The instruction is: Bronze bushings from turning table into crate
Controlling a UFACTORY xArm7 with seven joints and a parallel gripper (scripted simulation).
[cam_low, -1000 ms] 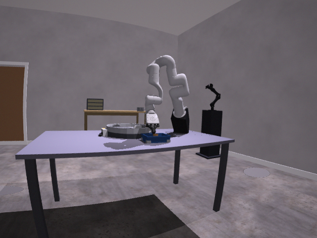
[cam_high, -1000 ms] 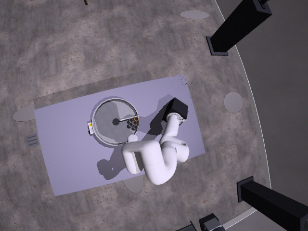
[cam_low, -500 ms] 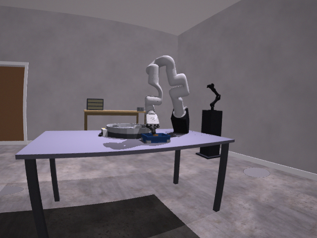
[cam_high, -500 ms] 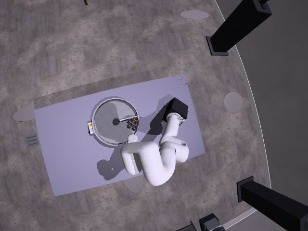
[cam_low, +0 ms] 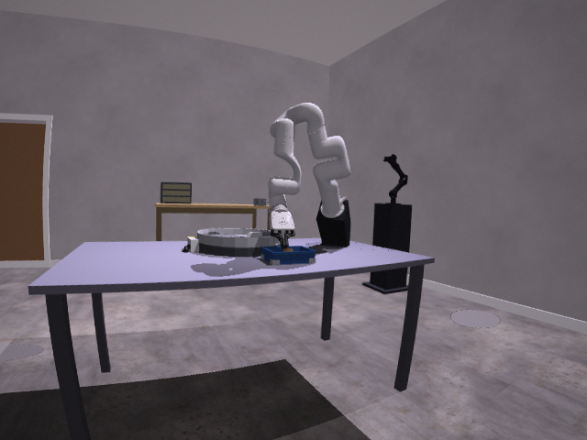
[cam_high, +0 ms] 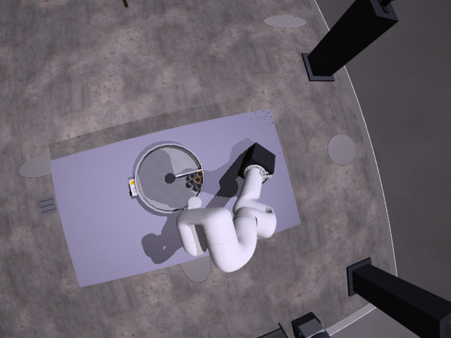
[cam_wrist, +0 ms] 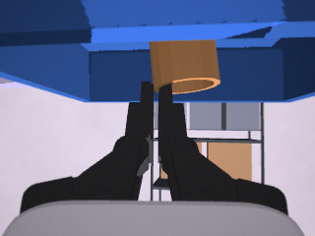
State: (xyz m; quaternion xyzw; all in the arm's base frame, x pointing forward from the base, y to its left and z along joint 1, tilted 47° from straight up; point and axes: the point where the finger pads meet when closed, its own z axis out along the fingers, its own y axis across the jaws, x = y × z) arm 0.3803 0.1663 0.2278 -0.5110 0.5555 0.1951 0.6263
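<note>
The blue crate lies 5 cm below my hand and 2 cm behind it. Also, from my hand: round grey turning table: 33 cm to the right, 12 cm ahead, 2 cm below.
</note>
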